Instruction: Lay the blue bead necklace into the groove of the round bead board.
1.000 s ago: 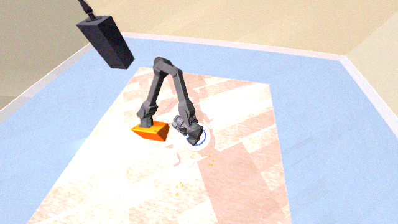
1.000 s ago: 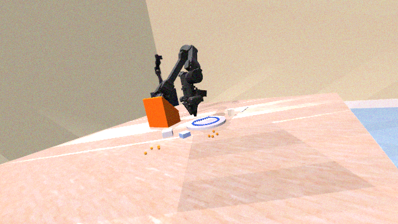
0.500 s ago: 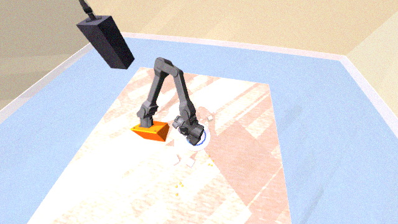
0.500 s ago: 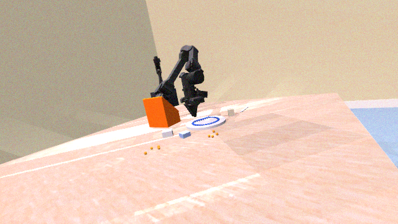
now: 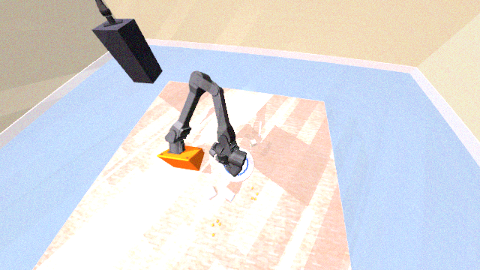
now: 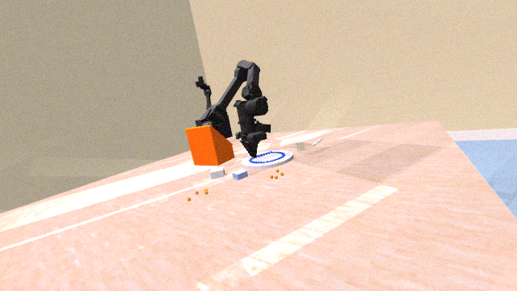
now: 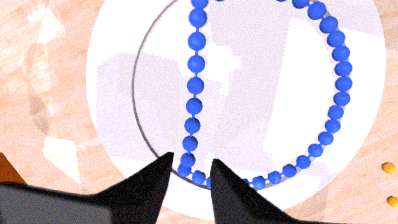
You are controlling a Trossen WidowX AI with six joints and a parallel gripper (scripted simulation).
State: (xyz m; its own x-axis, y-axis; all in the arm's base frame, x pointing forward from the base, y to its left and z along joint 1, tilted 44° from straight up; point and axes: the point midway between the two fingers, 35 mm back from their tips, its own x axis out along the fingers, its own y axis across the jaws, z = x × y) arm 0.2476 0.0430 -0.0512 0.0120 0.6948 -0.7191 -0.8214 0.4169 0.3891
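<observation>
The round white bead board is 50 mm ahead of my gripper tip, 20 mm to the left of it and 10 mm below it. Also, from my gripper tip: white block (60 mm behind, 150 mm to the right, 10 mm below); light blue cube (40 mm ahead, 150 mm to the right, 10 mm below); beige cube (130 mm ahead, 160 mm to the left).
</observation>
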